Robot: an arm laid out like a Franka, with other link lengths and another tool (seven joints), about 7 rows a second.
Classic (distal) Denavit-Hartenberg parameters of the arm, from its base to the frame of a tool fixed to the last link. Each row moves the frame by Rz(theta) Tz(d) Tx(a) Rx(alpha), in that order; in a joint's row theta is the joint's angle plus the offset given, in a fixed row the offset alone. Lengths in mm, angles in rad.
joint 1: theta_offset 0, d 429.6, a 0, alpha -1.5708
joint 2: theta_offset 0, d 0, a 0, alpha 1.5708
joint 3: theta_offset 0, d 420.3, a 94, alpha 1.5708
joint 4: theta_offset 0, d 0, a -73.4, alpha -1.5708
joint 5: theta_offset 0, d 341.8, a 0, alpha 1.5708
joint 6: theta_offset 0, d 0, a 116.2, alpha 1.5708
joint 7: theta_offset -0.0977, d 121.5, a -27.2, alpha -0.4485
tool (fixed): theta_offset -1.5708, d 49.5, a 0, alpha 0
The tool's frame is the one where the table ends.
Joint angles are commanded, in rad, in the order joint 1, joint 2, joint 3, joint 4, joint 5, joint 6, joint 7. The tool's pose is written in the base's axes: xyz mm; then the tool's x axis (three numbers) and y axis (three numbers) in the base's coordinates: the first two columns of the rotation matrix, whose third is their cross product. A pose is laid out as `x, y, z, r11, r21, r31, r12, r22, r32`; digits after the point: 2 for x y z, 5 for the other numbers.
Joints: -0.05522 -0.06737 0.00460 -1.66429 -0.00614 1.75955 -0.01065
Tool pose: 524.32, -51.67, 770.78, 0.01913, 0.89311, -0.44943, 0.98528, 0.05955, 0.16026
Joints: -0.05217 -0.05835 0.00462 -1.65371 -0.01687 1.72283 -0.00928
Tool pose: 522.80, -51.60, 766.95, 0.00159, 0.88915, -0.45761, 0.99025, 0.06233, 0.12455
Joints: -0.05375 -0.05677 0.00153 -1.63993 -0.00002 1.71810 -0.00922
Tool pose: 523.66, -51.62, 771.44, 0.00986, 0.89662, -0.44270, 0.98948, 0.05516, 0.13375
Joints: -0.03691 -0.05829 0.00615 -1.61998 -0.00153 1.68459 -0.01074
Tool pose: 520.63, -40.43, 777.58, -0.01607, 0.89589, -0.44398, 0.98950, 0.07804, 0.12166
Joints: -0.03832 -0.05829 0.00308 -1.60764 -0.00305 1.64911 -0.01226
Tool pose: 515.92, -42.94, 779.29, -0.02361, 0.89562, -0.44419, 0.99229, 0.07508, 0.09864
